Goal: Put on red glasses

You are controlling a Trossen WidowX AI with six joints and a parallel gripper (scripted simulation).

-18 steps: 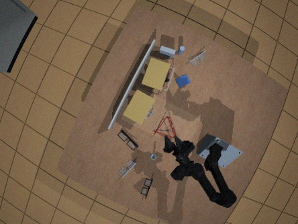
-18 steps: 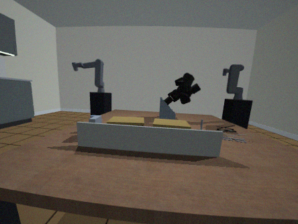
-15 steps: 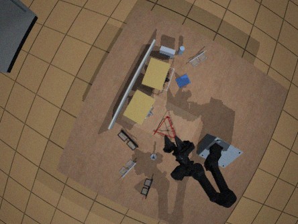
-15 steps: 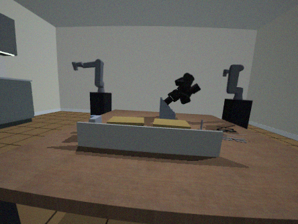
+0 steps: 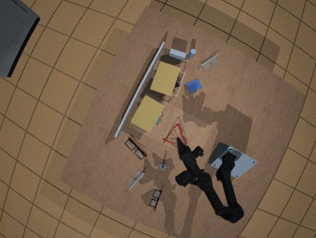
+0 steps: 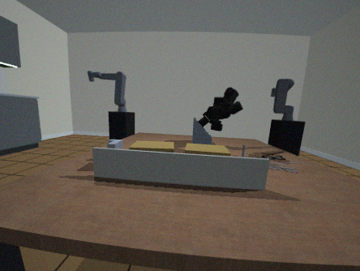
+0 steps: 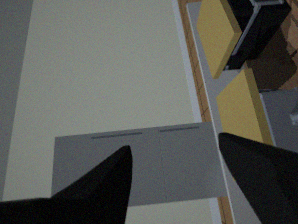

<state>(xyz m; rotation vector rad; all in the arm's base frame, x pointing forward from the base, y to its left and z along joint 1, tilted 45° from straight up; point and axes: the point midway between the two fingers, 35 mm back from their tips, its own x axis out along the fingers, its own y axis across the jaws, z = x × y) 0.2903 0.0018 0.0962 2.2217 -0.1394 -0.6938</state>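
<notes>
My gripper tip is 4 cm past the small post, 20 cm to the right of it and 22 cm above it. From my gripper tip the other things lie so: grey box 22 cm ahead, 40 cm to the right, 19 cm below; then long white panel 30 cm ahead, 12 cm to the right, 19 cm below; then blue square 4 cm ahead, 31 cm to the right, 24 cm below.
</notes>
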